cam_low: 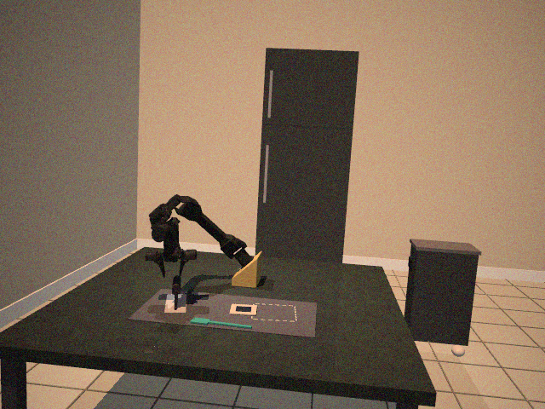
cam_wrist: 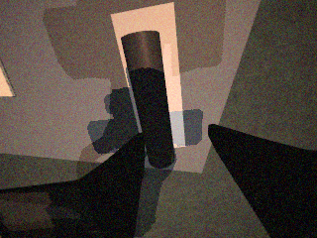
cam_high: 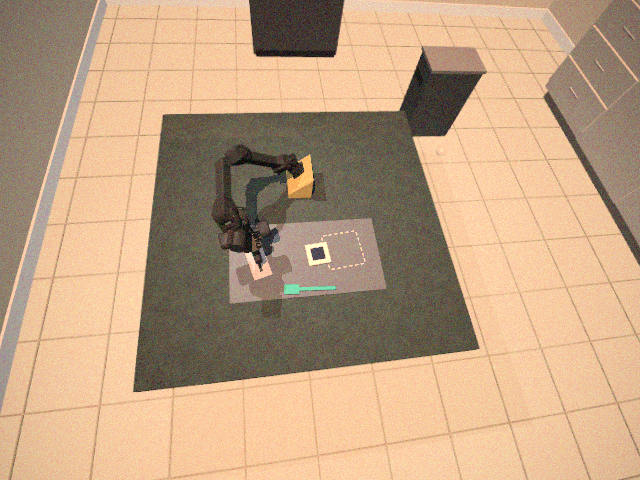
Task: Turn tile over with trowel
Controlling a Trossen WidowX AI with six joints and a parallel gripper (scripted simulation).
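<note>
The trowel is 1 cm behind my gripper tip, 2 cm to the left of it and 6 cm below it. Also, from my gripper tip: tile (5 cm ahead, 28 cm to the left, 9 cm below); then grey mat (5 cm ahead, 23 cm to the left, 12 cm below); then green flat tool (19 cm ahead, 20 cm to the left, 9 cm below).
</note>
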